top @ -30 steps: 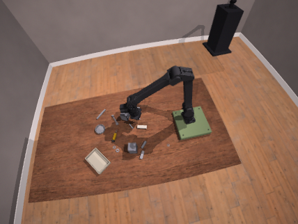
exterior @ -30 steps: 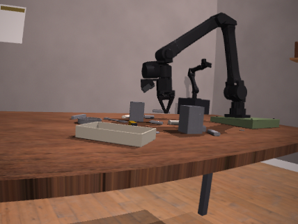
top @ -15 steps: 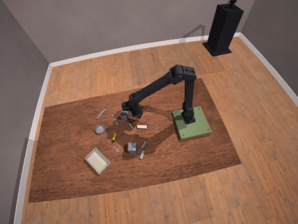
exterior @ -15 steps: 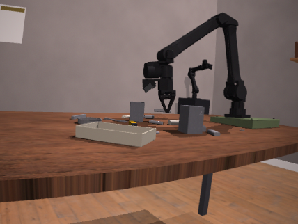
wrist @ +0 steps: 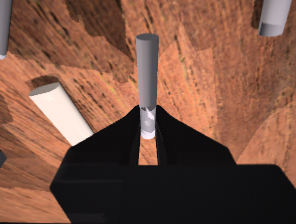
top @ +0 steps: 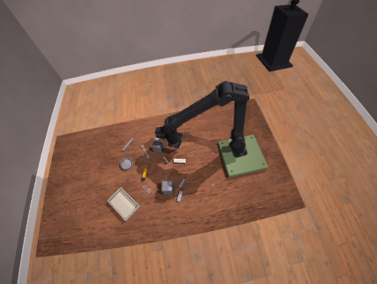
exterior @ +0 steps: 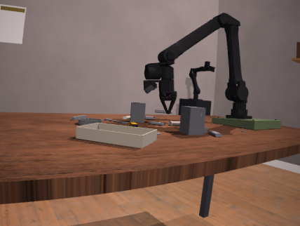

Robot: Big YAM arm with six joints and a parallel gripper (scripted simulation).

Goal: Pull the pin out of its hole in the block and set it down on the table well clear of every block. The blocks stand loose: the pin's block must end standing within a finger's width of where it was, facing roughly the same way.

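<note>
My gripper is now 2 cm short of the light grey pin and 1 cm to the left of it. The rest, counted from my hand: white cylinder: 2 cm ahead, 9 cm to the left, 4 cm below; grey block: 12 cm ahead, 27 cm to the left; yellow-handled tool: 26 cm ahead, 11 cm to the left, 4 cm below.
</note>
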